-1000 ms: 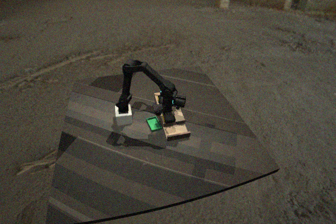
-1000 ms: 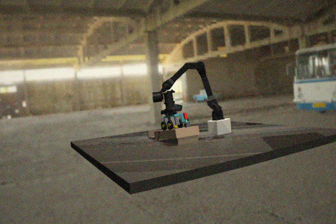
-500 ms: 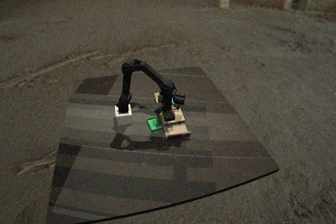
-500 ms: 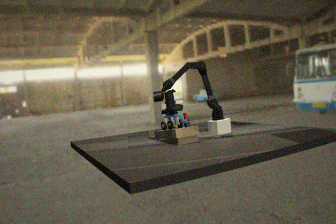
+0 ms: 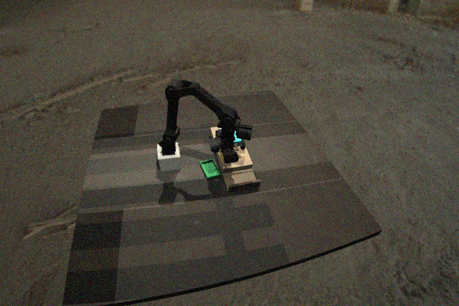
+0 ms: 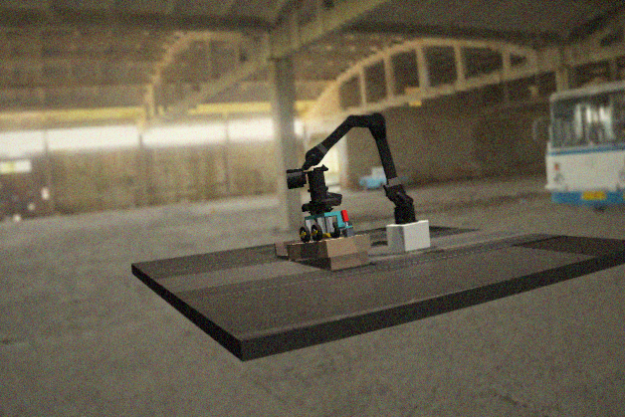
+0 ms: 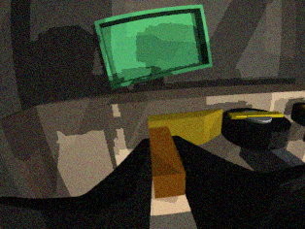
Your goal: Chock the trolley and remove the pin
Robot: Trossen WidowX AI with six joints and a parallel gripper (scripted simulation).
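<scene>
Right now the yellow chock is 20 mm to the left of my gripper tip and 10 mm below it. From my gripper tip the other things lie so: green tray (70 mm behind, 20 mm to the left, 100 mm below); then teal trolley (50 mm ahead, 120 mm to the left, 20 mm above); then tan ramp (50 mm ahead, 120 mm to the left, 40 mm below).
</scene>
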